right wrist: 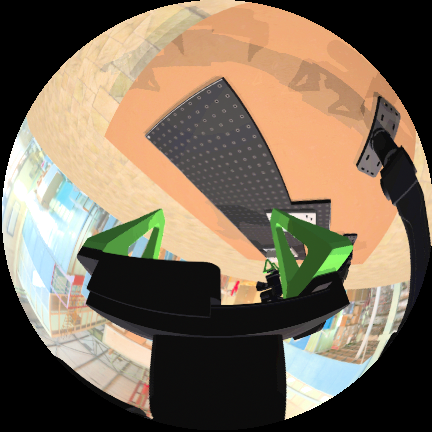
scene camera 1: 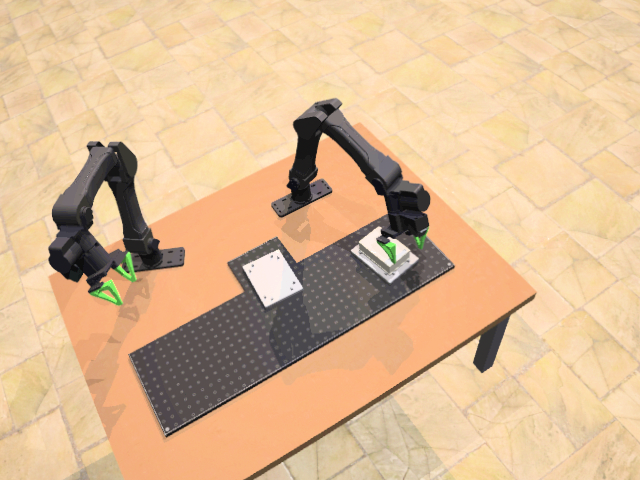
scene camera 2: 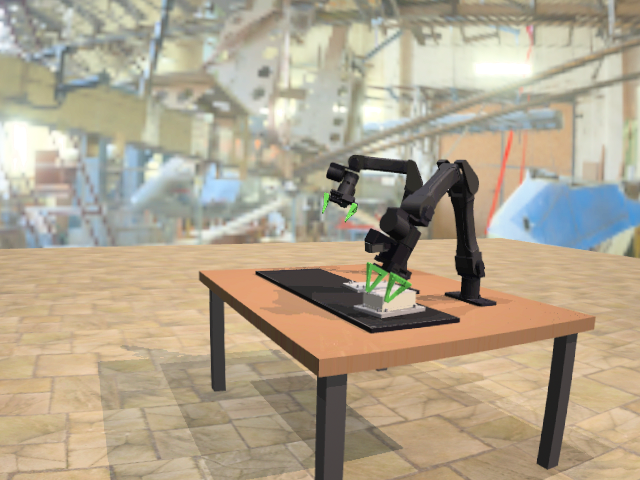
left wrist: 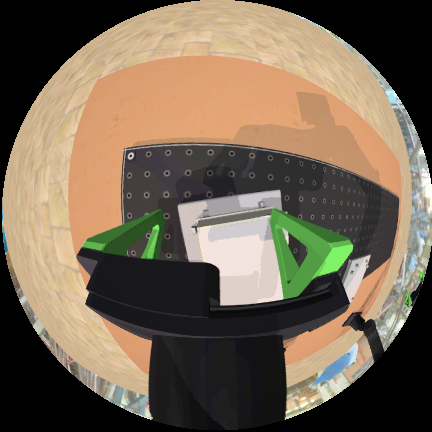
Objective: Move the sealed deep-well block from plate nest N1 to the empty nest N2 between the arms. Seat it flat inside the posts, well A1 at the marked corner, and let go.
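Frame: origin at the left arm's base, x ahead, y left, z up, level; centimetres.
Seen in the pictures: left gripper, fingertip midpoint: (right wrist: 269,260) (scene camera 1: 407,255) (scene camera 2: 376,296) (left wrist: 216,214); right gripper, fingertip midpoint: (right wrist: 217,214) (scene camera 1: 127,292) (scene camera 2: 333,217); left arm's base, origin of the base link: (scene camera 1: 302,198) (scene camera 2: 469,300); right arm's base, origin of the base link: (right wrist: 379,139) (scene camera 1: 153,261) (left wrist: 352,317).
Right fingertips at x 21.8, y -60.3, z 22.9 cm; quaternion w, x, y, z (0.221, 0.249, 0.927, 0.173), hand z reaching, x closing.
Observation:
Offsets run from my right fingertips to a thing's top centre. Level surfaces: height alone.
The white deep-well block {dz -16.1, dx +13.5, dy +68.6 cm} (scene camera 1: 370,246) (scene camera 2: 405,301) (left wrist: 240,260) sits on the light plate nest N1 {dz -19.4, dx +13.6, dy +68.7 cm} (scene camera 1: 391,277) (scene camera 2: 385,312) (left wrist: 225,203) at the right of scene camera 1. My left gripper (scene camera 1: 408,254) (scene camera 2: 377,297) (left wrist: 216,214) is open at the block. In the left wrist view one finger overlaps the block's right edge, and the other stands off its left edge with a gap. Fingertip depth beside the block is unclear. Nest N2 {dz -19.4, dx +2.1, dy +37.2 cm} (scene camera 1: 272,276) (scene camera 2: 356,284) (left wrist: 357,274) is a white plate with small posts and holds no block. My right gripper (scene camera 1: 128,292) (scene camera 2: 334,217) (right wrist: 217,214) is open and empty, high above the table. The A1 mark is unreadable.
Both nests stand on a black perforated board {dz -21.6 cm} (scene camera 1: 206,351) (scene camera 2: 305,281) (left wrist: 210,162) (right wrist: 210,135). It lies on the orange table {dz -22.9 cm} (scene camera 1: 465,289) (scene camera 2: 465,338). The left arm's base plate (scene camera 1: 302,197) and the right arm's base plate (scene camera 1: 170,259) are behind the board.

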